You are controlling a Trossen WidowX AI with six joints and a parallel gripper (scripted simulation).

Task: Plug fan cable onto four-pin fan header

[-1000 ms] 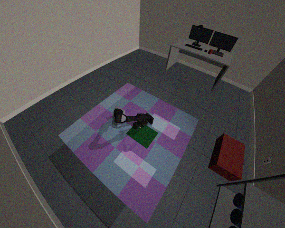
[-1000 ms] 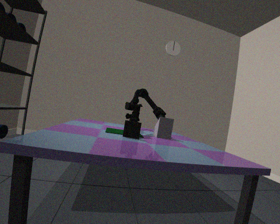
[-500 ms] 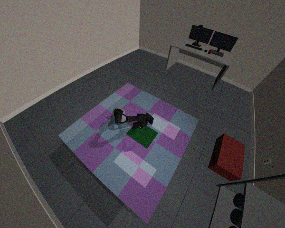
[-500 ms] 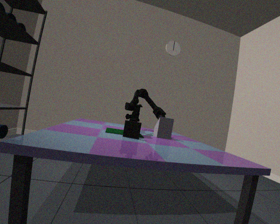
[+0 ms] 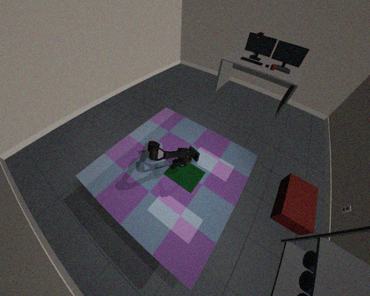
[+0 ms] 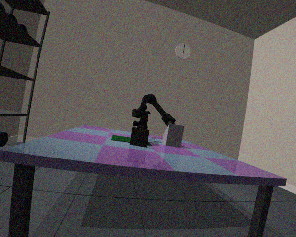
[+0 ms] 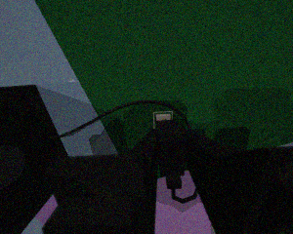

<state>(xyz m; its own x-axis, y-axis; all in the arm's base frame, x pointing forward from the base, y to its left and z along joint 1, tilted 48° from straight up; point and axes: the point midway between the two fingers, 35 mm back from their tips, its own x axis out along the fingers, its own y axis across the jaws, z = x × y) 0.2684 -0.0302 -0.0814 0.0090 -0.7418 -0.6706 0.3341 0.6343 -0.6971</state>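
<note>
Right now my gripper tip is 1 cm below the dark fan plug and 1 cm past it. The rest, counted from my gripper tip: white four-pin fan header 4 cm below, 1 cm behind; then green board 7 cm ahead, 6 cm to the right, 5 cm below; then black fan 13 cm to the left, 4 cm ahead, 2 cm above.
</note>
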